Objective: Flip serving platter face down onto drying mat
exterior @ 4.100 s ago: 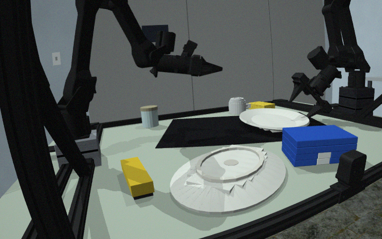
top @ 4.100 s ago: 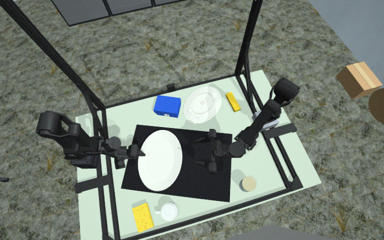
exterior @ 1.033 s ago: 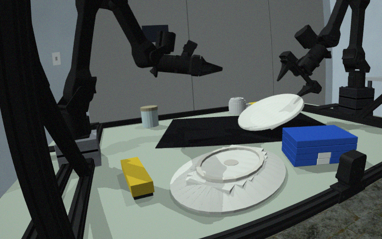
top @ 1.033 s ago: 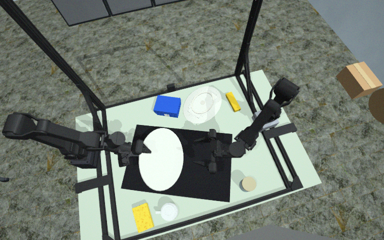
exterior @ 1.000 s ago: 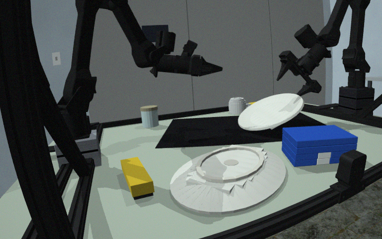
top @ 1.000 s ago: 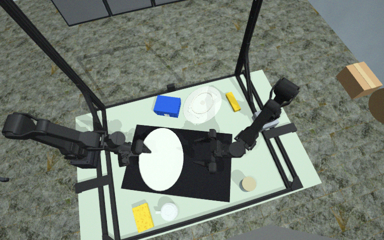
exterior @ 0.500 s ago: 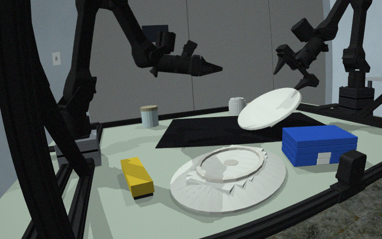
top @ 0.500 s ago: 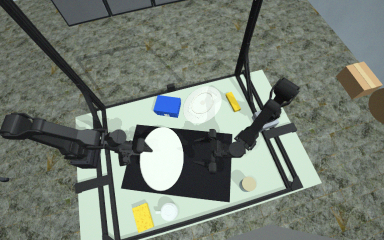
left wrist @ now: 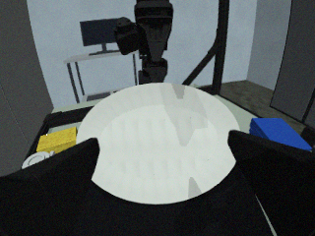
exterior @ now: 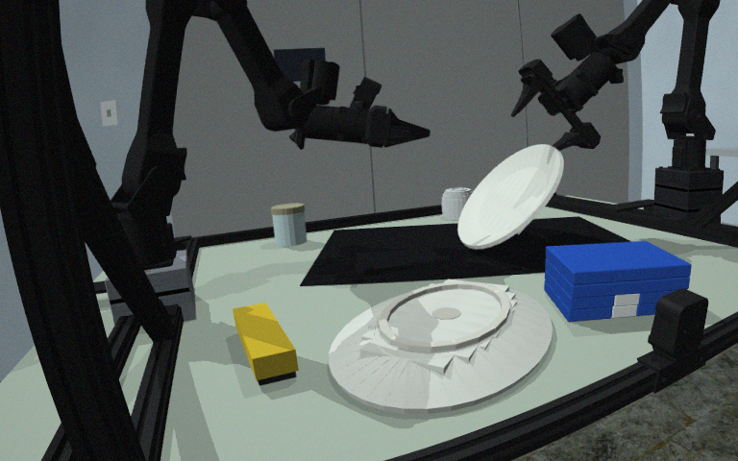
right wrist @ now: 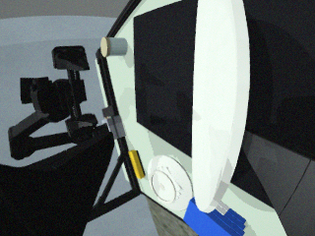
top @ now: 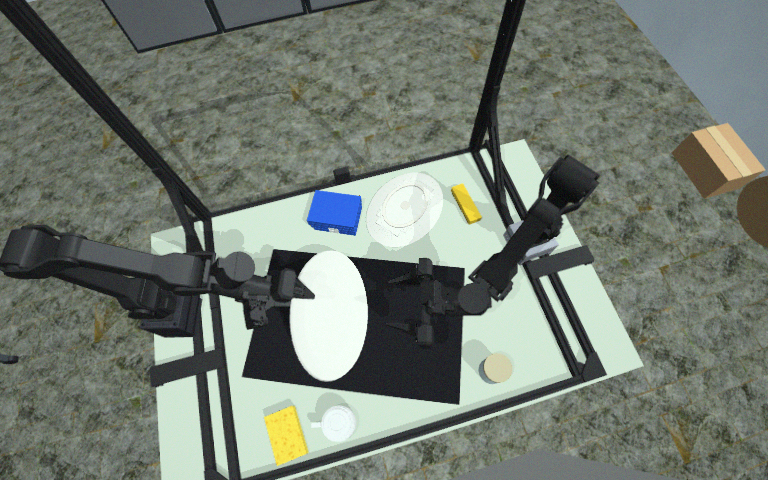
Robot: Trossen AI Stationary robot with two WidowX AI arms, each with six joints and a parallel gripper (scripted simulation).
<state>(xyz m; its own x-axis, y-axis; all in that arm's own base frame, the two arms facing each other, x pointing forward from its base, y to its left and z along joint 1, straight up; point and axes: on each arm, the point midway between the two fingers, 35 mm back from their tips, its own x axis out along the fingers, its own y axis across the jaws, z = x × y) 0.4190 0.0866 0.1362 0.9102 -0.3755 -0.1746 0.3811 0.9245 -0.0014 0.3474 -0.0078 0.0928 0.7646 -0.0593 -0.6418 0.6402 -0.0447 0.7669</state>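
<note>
My right hand is 130 mm above the white oval serving platter, 60 mm to the right of it and 20 mm short of it. From my right hand the other things lie so: black drying mat 210 mm below, 130 mm to the left, 30 mm ahead; then white mug 270 mm ahead, 170 mm below, 20 mm to the left; then blue box 290 mm behind, 180 mm below, 120 mm to the left.
My left gripper is now 5 cm past the white oval serving platter, 17 cm to the left of it and 13 cm above it. From my left hand the other things lie so: tan-lidded jar (17 cm ahead, 19 cm to the left, 16 cm below); then black drying mat (3 cm behind, 11 cm to the right, 21 cm below); then white mug (20 cm ahead, 21 cm to the right, 17 cm below).
</note>
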